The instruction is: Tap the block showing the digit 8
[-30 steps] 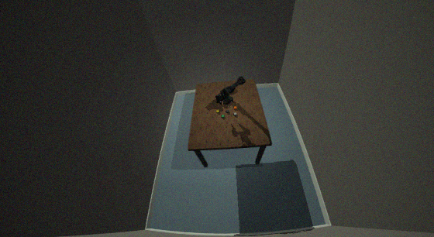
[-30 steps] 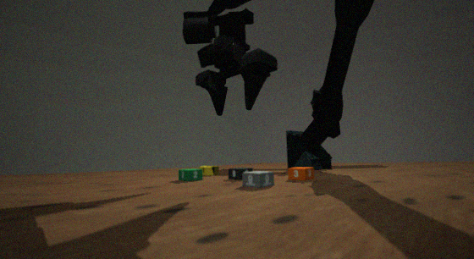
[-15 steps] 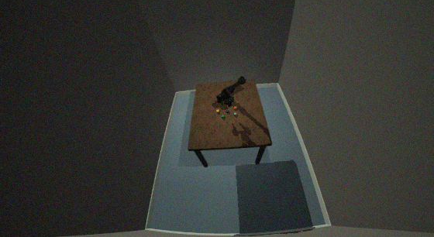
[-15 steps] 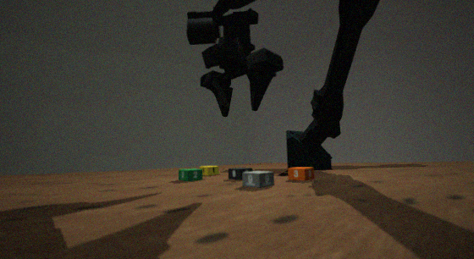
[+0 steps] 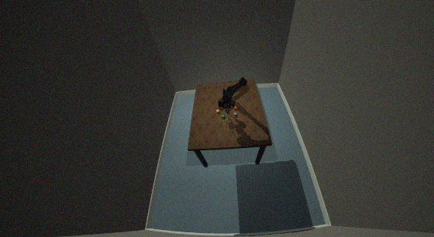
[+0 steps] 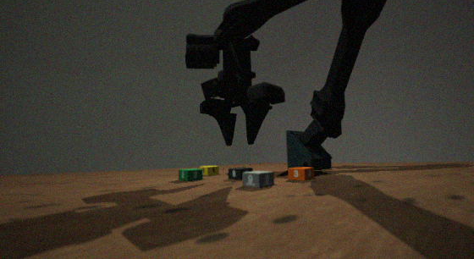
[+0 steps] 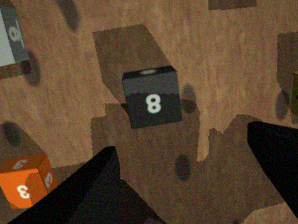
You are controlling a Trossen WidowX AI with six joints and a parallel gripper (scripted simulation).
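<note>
The grey block is 5 cm ahead of my gripper tip, 10 cm to the left of it and 5 cm below it.
</note>
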